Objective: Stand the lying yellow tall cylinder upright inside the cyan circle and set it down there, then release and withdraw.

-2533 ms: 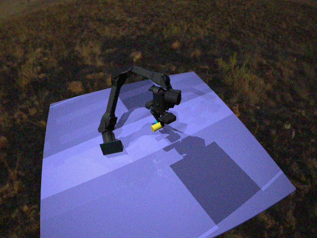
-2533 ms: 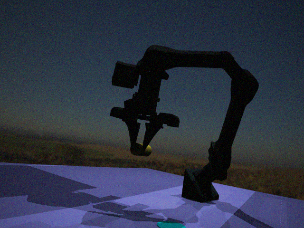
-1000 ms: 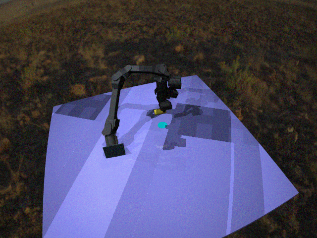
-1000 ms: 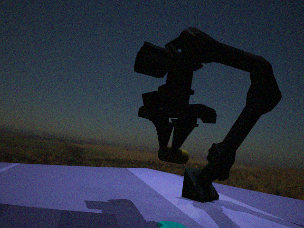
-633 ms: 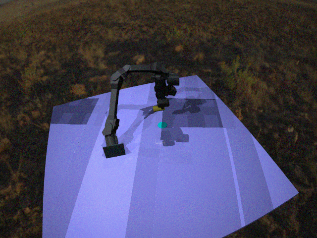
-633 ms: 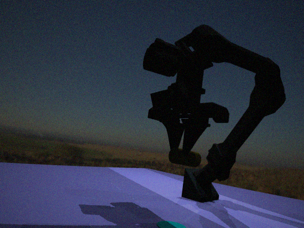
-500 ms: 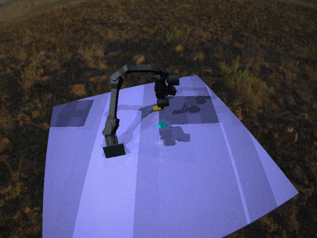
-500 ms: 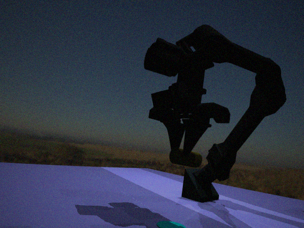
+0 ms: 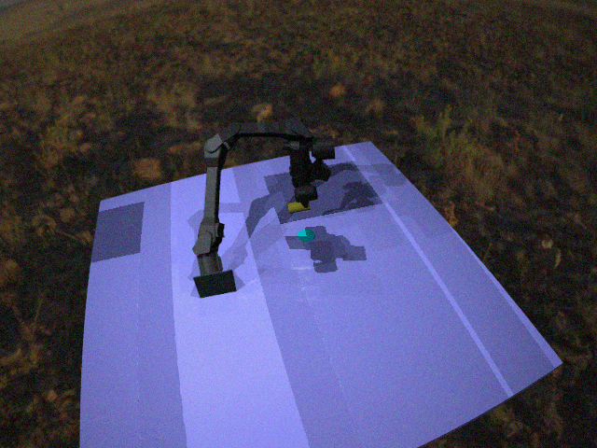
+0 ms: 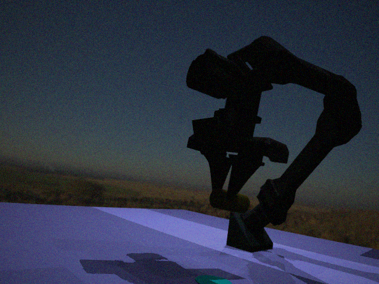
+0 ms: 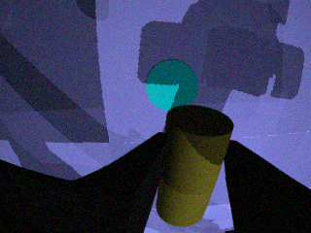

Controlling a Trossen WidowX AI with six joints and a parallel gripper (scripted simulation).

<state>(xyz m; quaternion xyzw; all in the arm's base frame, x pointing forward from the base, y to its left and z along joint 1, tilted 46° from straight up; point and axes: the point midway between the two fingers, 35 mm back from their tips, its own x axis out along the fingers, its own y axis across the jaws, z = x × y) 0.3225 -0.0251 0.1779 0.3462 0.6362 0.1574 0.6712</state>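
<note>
The cyan circle is 14 cm below my gripper tip and 1 cm to the left of it. The rest, counted from my gripper tip: yellow cylinder: 2 cm behind.
</note>
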